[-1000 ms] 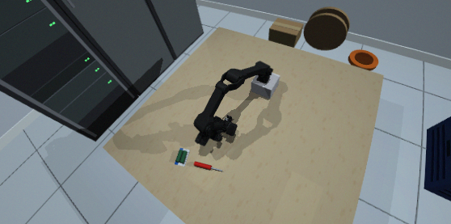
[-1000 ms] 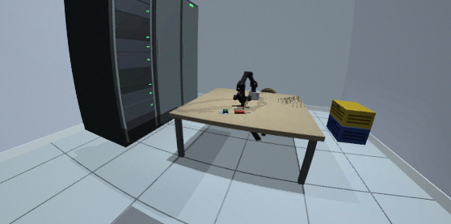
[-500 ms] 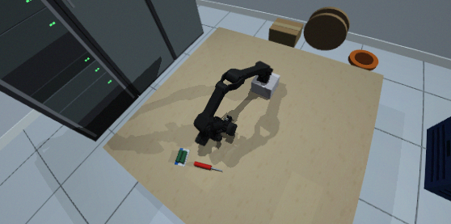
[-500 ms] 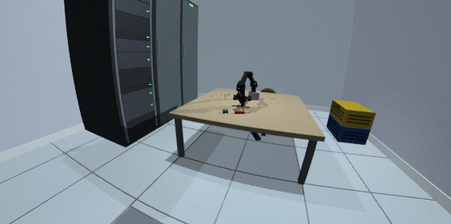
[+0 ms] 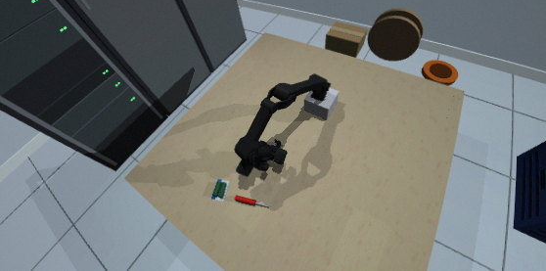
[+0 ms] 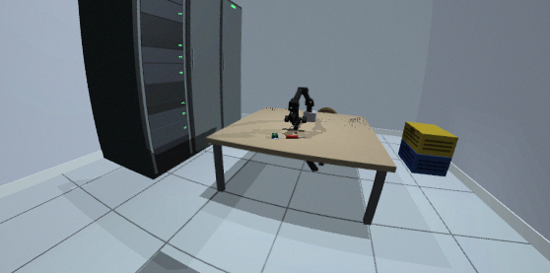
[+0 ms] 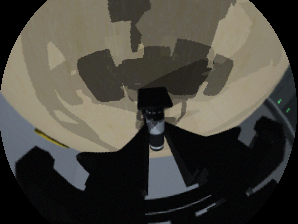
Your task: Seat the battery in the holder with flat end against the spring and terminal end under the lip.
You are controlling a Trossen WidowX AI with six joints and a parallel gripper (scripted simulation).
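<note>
My gripper tip is now 1 cm below the cylindrical battery. Also, from my gripper tip: red-handled screwdriver: 25 cm ahead, 4 cm to the left, 1 cm below.
</note>
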